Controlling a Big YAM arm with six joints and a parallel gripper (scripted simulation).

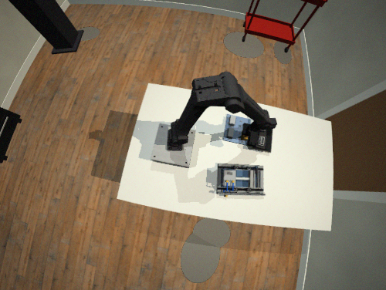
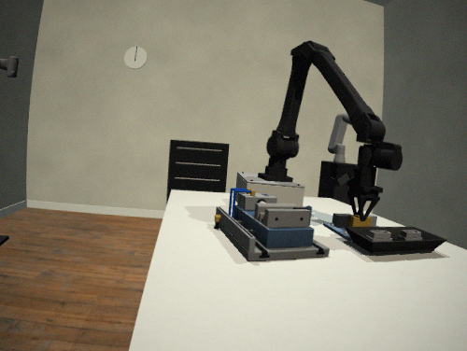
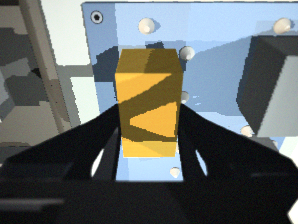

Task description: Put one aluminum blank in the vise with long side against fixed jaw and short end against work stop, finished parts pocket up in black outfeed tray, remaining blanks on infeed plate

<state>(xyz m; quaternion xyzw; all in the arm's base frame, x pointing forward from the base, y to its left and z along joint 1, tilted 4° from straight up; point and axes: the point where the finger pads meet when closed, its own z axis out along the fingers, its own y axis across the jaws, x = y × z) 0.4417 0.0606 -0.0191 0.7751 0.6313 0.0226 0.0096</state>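
My gripper is now 2 cm above the yellow brass blank. From my hand the other things lie so: infeed plate (3 cm behind, 5 cm to the left, 6 cm below); dark rod (4 cm ahead, 23 cm to the right, 3 cm above); gray blank (9 cm behind, 2 cm to the left, 3 cm below).
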